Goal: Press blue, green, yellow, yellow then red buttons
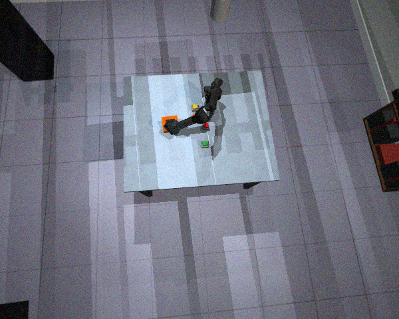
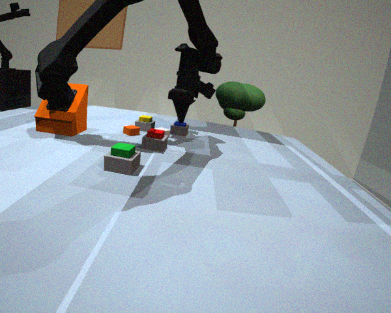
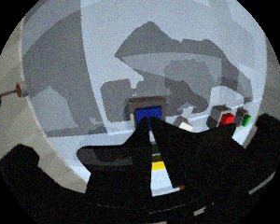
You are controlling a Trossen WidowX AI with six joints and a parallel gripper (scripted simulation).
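My gripper tip is now 10 mm above the blue button. Also, from my gripper tip: white block 60 mm to the right, 40 mm behind, 20 mm below; small orange block 120 mm behind, 90 mm to the right, 20 mm below; yellow button 100 mm behind, 20 mm to the right.
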